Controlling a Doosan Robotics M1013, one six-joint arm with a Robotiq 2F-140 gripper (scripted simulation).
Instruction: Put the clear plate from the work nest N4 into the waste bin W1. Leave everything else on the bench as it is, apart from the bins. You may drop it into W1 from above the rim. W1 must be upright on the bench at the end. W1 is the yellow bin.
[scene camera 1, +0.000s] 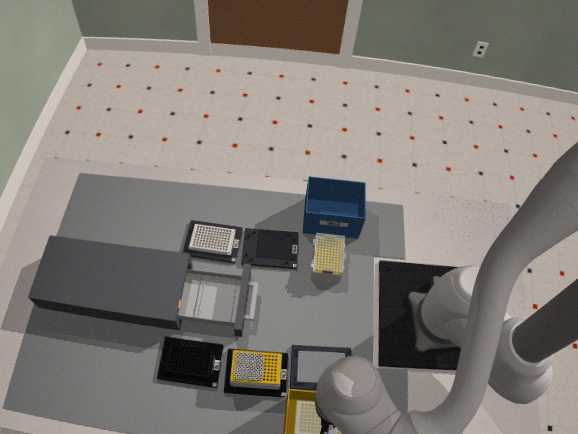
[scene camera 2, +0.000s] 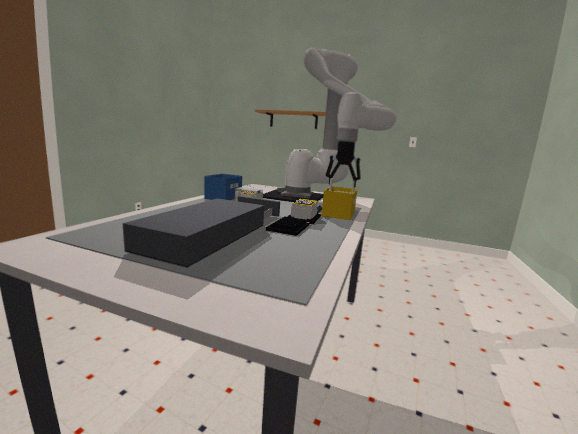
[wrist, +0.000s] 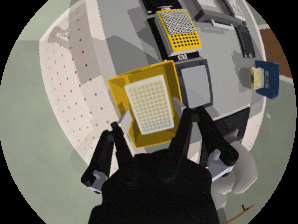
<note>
In view: my gripper (scene camera 2: 341, 193), a white well plate (scene camera 1: 204, 238), a clear well plate (wrist: 153, 100), a blue bin (scene camera 1: 334, 202) and a yellow bin W1 (scene camera 2: 339, 205).
The blue bin shows as well in scene camera 2 (scene camera 2: 223, 187). The yellow bin W1 also shows in the wrist view (wrist: 116, 85). My gripper shows as well in the wrist view (wrist: 151, 108).
</note>
